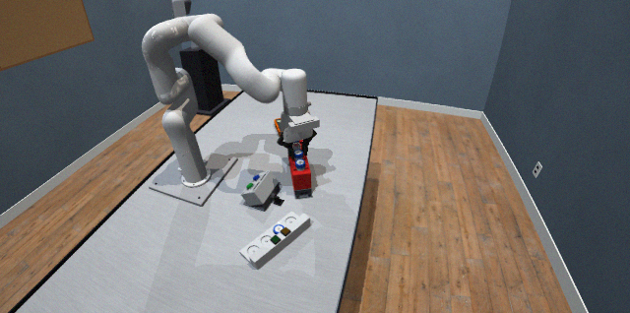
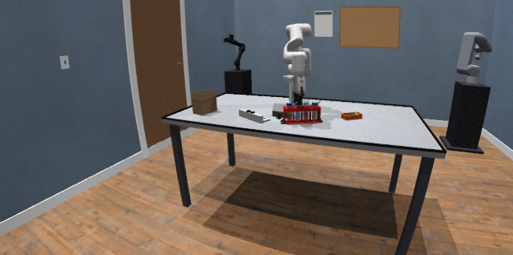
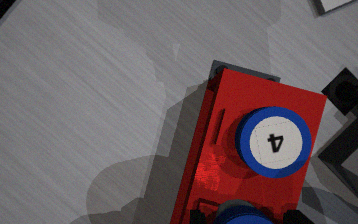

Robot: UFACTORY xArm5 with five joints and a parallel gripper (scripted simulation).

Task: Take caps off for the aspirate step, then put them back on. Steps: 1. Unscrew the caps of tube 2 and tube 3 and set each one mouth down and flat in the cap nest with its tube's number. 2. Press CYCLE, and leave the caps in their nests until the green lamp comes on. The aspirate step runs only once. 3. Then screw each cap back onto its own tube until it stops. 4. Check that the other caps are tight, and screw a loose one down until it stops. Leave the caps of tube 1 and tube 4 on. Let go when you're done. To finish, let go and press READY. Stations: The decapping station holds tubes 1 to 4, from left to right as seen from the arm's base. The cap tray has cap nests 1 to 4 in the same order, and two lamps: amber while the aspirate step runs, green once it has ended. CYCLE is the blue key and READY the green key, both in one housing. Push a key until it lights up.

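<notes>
Now: the blue-rimmed cap 30 mm ahead of my hand, 260 mm to the right of it and 120 mm below it. Also, from my hand: grey key housing (100 mm behind, 130 mm to the right, 80 mm below); then blue key (120 mm behind, 110 mm to the right, 60 mm below); then green key (120 mm behind, 160 mm to the right, 60 mm below).
</notes>
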